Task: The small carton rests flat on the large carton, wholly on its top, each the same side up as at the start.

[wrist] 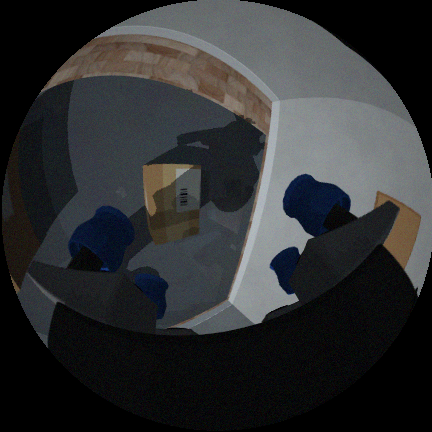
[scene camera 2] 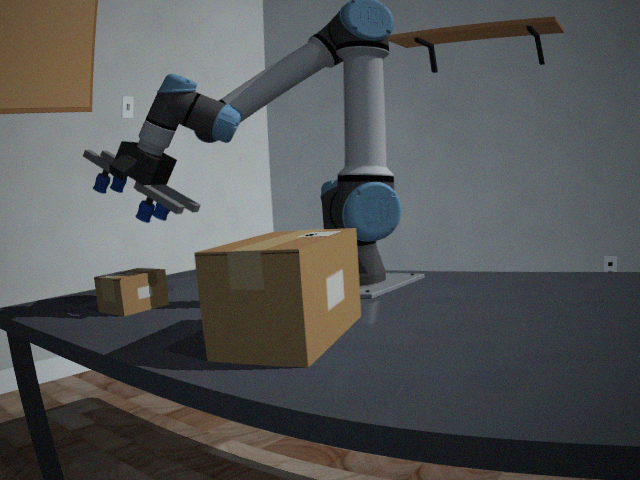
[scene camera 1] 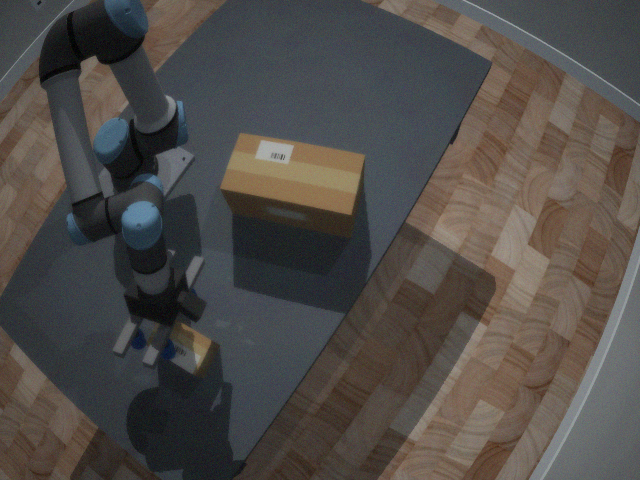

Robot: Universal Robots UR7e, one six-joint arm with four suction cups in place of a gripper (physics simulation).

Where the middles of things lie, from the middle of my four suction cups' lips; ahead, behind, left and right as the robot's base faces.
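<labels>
My suction cup: 20 cm above the small carton (scene camera 2: 123,293), 3 cm to the left of it. Large carton (scene camera 2: 283,298), from my suction cup: 16 cm below, 44 cm to the left, 1 cm behind. Going by their middles, small carton nearest to my suction cup of the things named here.
</labels>
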